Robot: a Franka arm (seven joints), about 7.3 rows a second.
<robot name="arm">
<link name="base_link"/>
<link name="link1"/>
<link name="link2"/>
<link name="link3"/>
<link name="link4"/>
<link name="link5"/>
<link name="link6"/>
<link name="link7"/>
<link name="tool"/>
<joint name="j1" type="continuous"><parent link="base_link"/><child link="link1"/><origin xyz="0 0 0.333" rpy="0 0 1.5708"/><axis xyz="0 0 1"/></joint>
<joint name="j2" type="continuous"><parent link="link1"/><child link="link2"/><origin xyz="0 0 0" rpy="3.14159 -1.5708 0"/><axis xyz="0 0 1"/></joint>
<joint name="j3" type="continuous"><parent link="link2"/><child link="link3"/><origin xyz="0.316 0 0" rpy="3.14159 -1.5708 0"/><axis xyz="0 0 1"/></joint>
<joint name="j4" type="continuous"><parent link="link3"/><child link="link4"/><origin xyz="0 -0.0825 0" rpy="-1.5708 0 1.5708"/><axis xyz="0 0 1"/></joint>
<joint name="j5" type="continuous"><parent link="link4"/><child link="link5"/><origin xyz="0.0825 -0.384 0" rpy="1.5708 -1.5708 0"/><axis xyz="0 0 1"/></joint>
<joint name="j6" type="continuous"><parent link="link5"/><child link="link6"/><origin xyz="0 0 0" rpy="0 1.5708 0"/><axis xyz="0 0 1"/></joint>
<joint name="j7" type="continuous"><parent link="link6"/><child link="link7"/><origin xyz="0 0.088 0" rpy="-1.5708 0 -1.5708"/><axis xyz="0 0 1"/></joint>
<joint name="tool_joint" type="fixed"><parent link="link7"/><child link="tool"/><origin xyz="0 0 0.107" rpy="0 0 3.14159"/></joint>
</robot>
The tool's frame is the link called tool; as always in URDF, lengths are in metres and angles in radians. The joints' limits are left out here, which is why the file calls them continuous.
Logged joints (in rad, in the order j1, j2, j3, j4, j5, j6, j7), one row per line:
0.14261, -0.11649, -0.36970, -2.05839, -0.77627, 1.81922, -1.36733
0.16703, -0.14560, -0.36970, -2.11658, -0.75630, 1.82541, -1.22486
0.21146, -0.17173, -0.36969, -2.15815, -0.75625, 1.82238, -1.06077
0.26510, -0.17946, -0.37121, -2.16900, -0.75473, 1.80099, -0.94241
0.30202, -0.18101, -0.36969, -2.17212, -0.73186, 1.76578, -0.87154
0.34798, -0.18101, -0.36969, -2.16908, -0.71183, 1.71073, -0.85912
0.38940, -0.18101, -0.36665, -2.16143, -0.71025, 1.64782, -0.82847
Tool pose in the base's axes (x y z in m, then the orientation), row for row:
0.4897, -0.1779, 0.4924, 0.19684, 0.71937, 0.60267, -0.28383
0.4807, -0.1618, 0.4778, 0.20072, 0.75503, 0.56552, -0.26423
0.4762, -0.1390, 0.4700, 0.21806, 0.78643, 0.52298, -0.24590
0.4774, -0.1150, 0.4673, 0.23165, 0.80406, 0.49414, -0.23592
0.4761, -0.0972, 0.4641, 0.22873, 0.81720, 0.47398, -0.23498
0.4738, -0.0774, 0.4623, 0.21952, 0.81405, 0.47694, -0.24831
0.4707, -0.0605, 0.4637, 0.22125, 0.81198, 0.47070, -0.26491
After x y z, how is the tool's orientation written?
As a quaternion, w x y z.
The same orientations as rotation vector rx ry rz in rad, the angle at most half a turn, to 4 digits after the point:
2.0143, 1.6875, -0.7948
2.1098, 1.5802, -0.7383
2.1773, 1.4479, -0.6808
2.2102, 1.3583, -0.6485
2.2498, 1.3049, -0.6469
2.2520, 1.3194, -0.6869
2.2442, 1.3010, -0.7322

